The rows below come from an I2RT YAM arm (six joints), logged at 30 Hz.
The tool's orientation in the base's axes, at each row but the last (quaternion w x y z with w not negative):
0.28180, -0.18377, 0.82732, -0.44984
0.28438, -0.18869, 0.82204, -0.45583
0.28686, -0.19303, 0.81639, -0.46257
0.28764, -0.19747, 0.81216, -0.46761
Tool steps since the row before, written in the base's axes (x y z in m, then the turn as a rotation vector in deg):
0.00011, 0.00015, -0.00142, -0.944, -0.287, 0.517
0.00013, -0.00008, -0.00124, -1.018, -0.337, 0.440
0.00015, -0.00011, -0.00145, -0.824, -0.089, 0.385
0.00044, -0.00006, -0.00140, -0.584, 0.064, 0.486
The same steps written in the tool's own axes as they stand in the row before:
0.00026, 0.00128, 0.00059, 0.735, -0.542, -0.638
0.00031, 0.00101, 0.00066, 0.843, -0.498, -0.621
0.00037, 0.00119, 0.00076, 0.567, -0.337, -0.633
0.00010, 0.00117, 0.00088, 0.267, -0.363, -0.615

